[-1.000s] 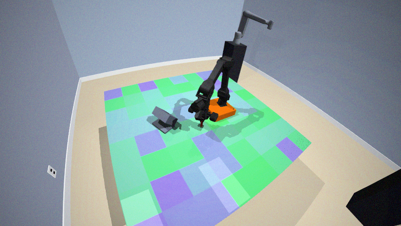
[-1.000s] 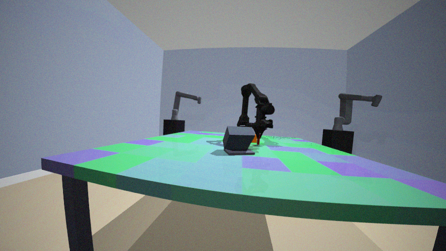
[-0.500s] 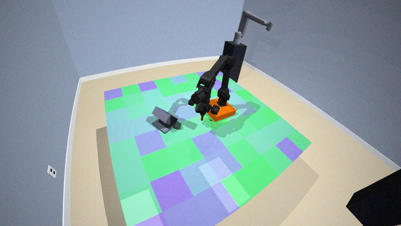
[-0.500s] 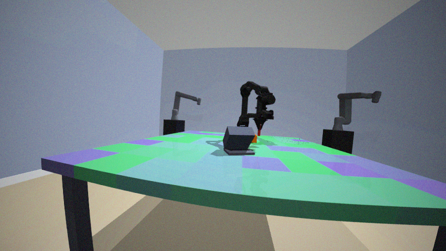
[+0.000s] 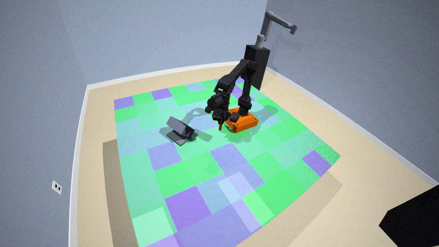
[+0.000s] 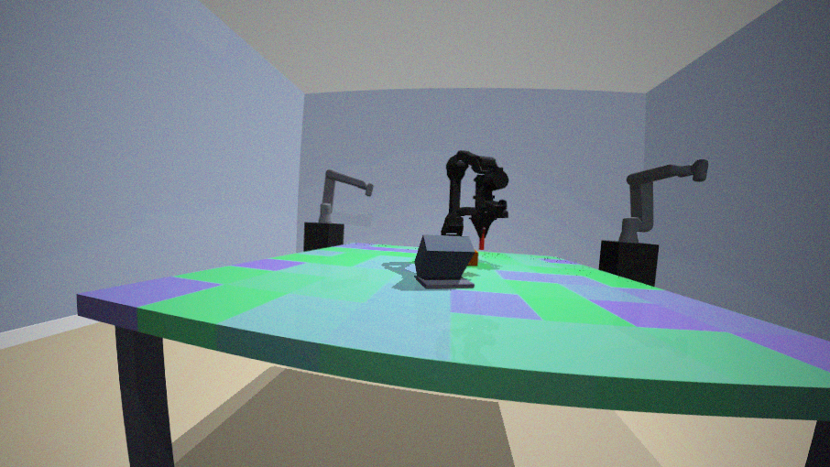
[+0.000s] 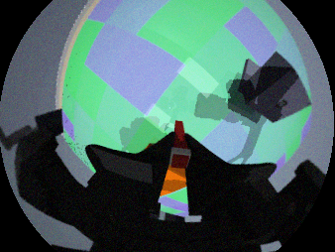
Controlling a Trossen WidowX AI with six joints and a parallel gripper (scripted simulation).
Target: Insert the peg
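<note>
The dark grey sloped panel lies 21 cm ahead of my gripper tip, 11 cm to the right of it and 5 cm below it. The rest, counted from my gripper tip: red peg 2 cm above.
</note>
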